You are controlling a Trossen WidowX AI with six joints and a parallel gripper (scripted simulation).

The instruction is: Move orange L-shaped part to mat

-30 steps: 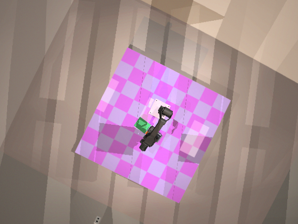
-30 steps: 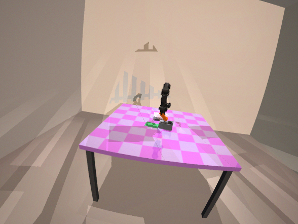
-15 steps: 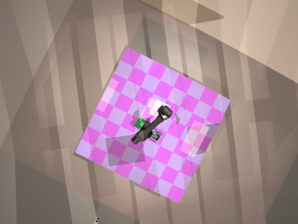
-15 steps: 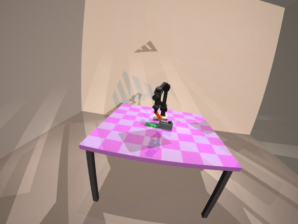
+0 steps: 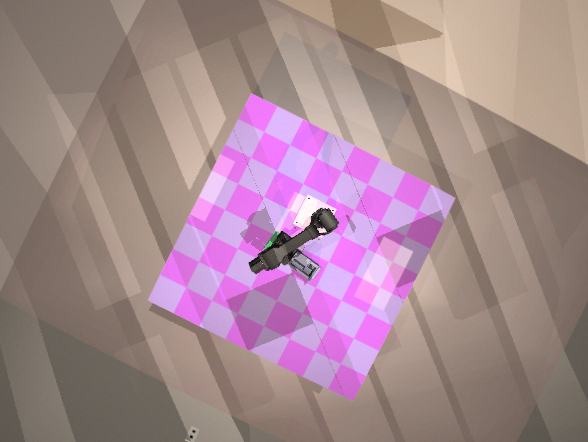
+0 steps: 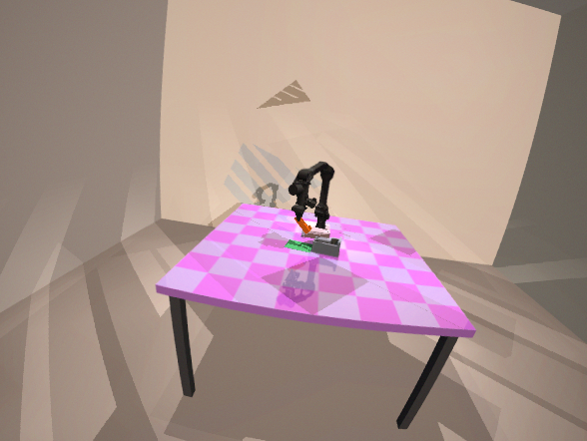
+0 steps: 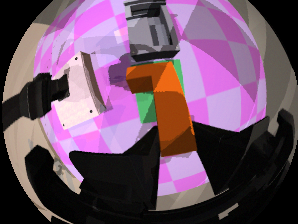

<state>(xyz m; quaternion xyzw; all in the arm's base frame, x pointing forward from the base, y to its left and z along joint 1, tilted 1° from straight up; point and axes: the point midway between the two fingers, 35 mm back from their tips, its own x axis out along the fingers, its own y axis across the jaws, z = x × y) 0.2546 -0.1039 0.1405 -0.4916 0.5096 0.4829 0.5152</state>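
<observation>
Now: gripper tip 17 cm above the green mat and 2 cm to the right of it. Round my gripper tip: orange L-shaped part: 3 cm to the left, 3 cm below, 1 cm behind.
</observation>
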